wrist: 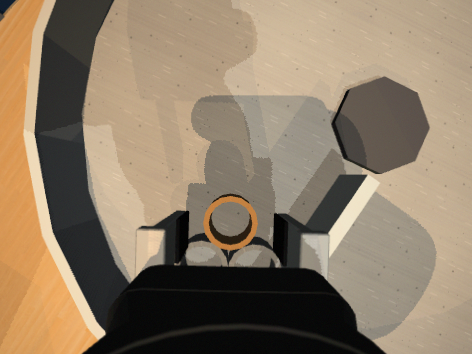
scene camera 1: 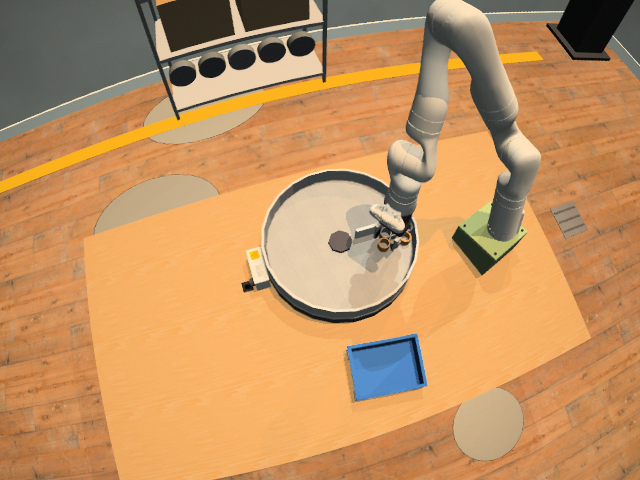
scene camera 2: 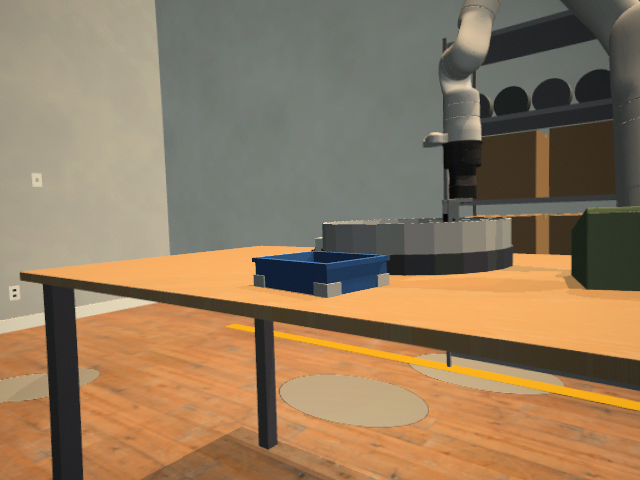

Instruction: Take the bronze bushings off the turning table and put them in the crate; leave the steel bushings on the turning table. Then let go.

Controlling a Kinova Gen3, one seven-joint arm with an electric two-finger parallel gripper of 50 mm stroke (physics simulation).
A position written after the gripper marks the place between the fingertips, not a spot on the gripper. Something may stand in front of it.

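Note:
There's the gripper (scene camera 2: 450,230), and you'd see it in the wrist view too (wrist: 231,230). There's also a blue crate (scene camera 2: 324,274), and scene camera 1 shows the crate as well (scene camera 1: 379,368).

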